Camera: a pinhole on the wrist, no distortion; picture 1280 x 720 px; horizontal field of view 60.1 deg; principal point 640.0 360.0 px. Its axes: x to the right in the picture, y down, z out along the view. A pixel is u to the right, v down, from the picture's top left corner.
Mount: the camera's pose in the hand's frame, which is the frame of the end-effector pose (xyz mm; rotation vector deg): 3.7 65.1 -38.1 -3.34 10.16 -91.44
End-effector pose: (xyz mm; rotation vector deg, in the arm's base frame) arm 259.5 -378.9 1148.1 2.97 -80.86 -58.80
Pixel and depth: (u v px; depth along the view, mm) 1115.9 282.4 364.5
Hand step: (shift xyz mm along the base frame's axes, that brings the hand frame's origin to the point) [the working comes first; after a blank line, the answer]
In the camera's frame: 156.8 -25.6 364.5

-326.2 79.1 23.7
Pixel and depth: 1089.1 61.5 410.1
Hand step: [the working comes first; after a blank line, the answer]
In the camera's frame: 166.5 -110.7 410.1

-365.5 149.8 -29.9
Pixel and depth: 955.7 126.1 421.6
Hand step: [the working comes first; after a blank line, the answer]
In the camera's frame: 120.3 -89.1 421.6

-354.5 167.4 18.0
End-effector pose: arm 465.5 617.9 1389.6 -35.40 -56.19 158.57
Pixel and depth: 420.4 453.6 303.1
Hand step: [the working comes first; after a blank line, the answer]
In the camera's frame: -60.2 25.6 303.1

-179.1 -207.8 95.0
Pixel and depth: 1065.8 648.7 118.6
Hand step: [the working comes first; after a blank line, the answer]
In the camera's frame: 45.6 31.0 118.6

-75.5 -34.8 27.0
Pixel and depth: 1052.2 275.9 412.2
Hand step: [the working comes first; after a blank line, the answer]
In the camera's frame: 153.6 -31.3 412.2

-179.5 -106.5 319.9
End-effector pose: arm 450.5 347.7 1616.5 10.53 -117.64 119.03
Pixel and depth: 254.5 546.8 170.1
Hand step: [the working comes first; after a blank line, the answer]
In the camera's frame: -59.3 28.7 170.1

-91.7 -126.0 -90.6
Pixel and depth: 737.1 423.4 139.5
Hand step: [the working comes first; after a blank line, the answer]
In the camera's frame: 12.2 8.0 139.5

-46.8 -95.3 -31.3
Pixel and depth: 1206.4 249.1 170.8
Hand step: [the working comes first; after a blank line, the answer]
In the camera's frame: 87.4 -17.1 170.8

-8.1 -125.5 38.4
